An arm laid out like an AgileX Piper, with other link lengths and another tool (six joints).
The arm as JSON. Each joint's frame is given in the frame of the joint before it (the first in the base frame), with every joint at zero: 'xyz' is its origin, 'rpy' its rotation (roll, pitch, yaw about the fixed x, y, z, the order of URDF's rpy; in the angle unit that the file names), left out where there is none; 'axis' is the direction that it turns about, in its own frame. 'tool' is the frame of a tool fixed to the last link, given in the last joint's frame.
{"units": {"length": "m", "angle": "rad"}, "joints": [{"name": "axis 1", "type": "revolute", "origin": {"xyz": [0.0, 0.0, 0.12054]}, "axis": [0.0, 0.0, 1.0]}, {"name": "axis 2", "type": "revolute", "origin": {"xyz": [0.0, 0.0, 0.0], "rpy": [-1.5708, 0.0, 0.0]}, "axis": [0.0, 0.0, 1.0]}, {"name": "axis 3", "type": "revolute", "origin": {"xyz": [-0.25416, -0.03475, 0.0]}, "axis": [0.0, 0.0, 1.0]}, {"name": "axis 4", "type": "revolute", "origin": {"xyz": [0.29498, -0.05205, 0.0], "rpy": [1.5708, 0.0, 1.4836]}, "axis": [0.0, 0.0, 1.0]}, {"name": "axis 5", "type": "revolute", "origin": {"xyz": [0.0, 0.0, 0.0], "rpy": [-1.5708, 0.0, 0.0]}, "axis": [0.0, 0.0, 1.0]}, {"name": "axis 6", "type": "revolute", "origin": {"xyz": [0.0, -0.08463, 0.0], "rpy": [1.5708, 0.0, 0.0]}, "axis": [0.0, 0.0, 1.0]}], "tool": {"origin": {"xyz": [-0.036, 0.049, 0.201], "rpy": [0.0, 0.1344, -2.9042]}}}
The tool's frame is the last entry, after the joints.
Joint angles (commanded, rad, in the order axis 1, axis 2, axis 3, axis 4, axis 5, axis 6), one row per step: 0.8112 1.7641 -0.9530 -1.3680 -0.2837 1.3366; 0.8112 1.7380 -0.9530 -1.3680 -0.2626 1.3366; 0.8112 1.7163 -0.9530 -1.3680 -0.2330 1.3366; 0.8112 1.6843 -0.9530 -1.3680 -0.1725 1.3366; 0.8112 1.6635 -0.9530 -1.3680 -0.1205 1.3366; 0.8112 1.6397 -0.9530 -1.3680 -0.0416 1.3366; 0.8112 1.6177 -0.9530 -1.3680 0.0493 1.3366; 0.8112 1.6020 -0.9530 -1.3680 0.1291 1.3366; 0.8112 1.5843 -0.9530 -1.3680 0.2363 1.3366; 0.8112 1.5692 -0.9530 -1.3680 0.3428 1.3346
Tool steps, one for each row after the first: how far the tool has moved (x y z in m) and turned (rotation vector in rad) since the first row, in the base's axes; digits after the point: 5 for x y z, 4 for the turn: 0.00598 -0.00151 0.01177 0.0066 -0.0248 -0.0157; 0.01357 -0.00459 0.02027 0.0052 -0.0491 -0.0380; 0.02838 -0.01210 0.03141 -0.0058 -0.0894 -0.0844; 0.04063 -0.01949 0.03782 -0.0197 -0.1188 -0.1250; 0.05854 -0.03207 0.04407 -0.0459 -0.1574 -0.1871; 0.07818 -0.04833 0.04946 -0.0795 -0.1970 -0.2595; 0.09445 -0.06405 0.05318 -0.1113 -0.2286 -0.3236; 0.11470 -0.08709 0.05771 -0.1561 -0.2677 -0.4103; 0.13268 -0.11193 0.06230 -0.2034 -0.3050 -0.4957
